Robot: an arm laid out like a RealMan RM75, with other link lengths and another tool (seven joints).
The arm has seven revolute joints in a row. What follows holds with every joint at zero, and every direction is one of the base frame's. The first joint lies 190 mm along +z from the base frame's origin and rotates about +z. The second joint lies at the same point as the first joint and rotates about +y. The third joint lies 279 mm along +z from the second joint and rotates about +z. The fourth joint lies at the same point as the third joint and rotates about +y. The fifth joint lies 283.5 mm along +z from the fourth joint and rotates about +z. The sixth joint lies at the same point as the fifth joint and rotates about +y. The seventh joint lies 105.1 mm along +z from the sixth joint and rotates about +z. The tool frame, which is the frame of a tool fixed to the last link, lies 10 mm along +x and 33 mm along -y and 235 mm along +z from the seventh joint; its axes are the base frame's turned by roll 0, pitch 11 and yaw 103.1 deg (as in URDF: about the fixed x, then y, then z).
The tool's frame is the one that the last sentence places.
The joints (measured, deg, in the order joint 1, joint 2, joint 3, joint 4, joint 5, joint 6, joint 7), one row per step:
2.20 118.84 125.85 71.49 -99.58 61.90 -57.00
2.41 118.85 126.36 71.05 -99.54 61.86 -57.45
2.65 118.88 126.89 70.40 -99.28 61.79 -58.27
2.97 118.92 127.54 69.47 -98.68 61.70 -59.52
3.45 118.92 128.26 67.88 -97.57 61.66 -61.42
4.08 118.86 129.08 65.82 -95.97 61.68 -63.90
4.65 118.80 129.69 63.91 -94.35 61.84 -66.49
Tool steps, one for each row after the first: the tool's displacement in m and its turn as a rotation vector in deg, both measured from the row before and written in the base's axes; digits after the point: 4 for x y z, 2 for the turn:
0.0025 0.0005 0.0019 0.32 -0.08 -0.11
0.0026 0.0007 0.0015 0.39 -0.08 0.02
0.0024 0.0013 0.0018 0.58 -0.01 0.18
0.0026 0.0016 0.0003 0.63 0.20 0.38
0.0021 0.0023 0.0003 0.81 0.32 0.62
0.0004 0.0022 -0.0007 0.67 0.17 0.87

